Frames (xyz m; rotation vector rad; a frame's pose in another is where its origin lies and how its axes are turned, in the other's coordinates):
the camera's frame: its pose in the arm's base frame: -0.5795 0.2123 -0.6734 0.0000 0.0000 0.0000
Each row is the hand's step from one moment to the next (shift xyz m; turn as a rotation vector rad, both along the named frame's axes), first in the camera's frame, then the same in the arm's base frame.
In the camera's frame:
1: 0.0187 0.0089 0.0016 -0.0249 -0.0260 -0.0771
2: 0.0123 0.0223 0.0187 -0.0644 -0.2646 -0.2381
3: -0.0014 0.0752 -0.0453 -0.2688 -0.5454 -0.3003
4: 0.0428 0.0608 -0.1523 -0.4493 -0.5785 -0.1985
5: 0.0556 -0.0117 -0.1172 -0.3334 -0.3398 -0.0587
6: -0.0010 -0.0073 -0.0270 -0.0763 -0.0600 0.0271
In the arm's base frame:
1: 0.0187 0.0089 0.0016 -0.0249 -0.0260 -0.0771
2: 0.0123 0.0223 0.0187 -0.0644 -0.2646 -0.2381
3: -0.0014 0.0752 -0.0453 -0.2688 -0.5454 -0.3003
4: 0.0428 0.0608 -0.1523 -0.4493 -0.5785 -0.1985
5: 0.0556 -0.0117 -0.1172 -0.3334 -0.3398 -0.0587
6: -0.0010 -0.0073 -0.0270 -0.0763 -0.0600 0.0271

